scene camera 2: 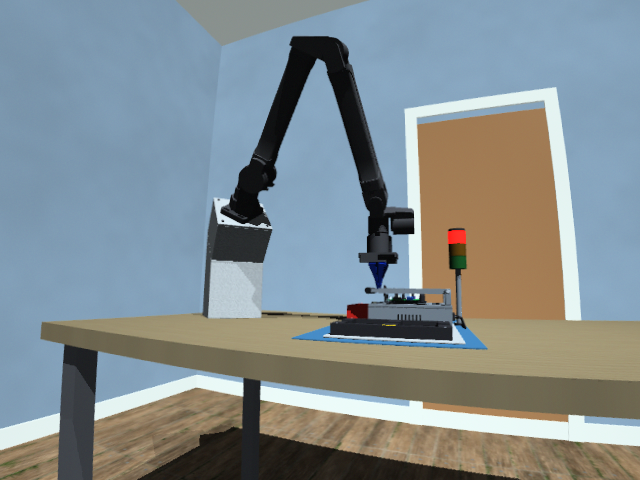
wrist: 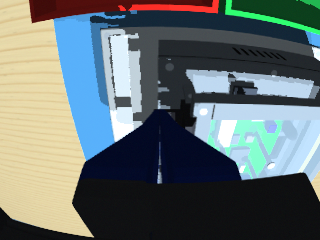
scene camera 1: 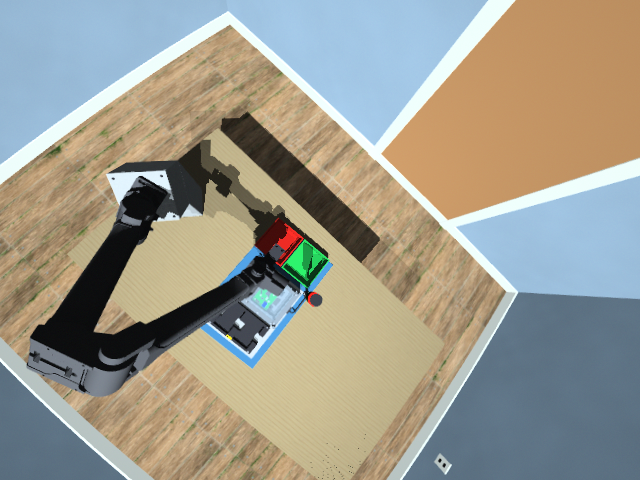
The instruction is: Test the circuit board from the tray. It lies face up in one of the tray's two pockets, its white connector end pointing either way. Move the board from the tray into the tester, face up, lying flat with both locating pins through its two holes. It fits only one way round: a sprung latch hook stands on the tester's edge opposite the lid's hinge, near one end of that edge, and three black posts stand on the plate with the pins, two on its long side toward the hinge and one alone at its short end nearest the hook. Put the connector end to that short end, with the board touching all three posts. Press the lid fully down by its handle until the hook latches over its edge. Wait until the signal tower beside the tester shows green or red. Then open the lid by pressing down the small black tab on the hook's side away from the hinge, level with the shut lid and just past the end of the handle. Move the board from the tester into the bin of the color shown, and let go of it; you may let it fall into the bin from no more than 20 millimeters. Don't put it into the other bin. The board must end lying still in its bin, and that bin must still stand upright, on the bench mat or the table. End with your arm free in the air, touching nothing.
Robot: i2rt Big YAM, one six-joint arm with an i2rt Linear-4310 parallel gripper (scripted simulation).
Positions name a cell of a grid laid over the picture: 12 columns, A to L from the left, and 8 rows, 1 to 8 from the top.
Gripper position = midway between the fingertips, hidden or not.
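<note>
There is a red bin (scene camera 1: F4) in the scene, and with it a green bin (scene camera 1: F5). I can also see a tester lid (scene camera 1: F6). As for my gripper (scene camera 2: H5), I see it there, and my gripper (wrist: F4) is visible too.
</note>
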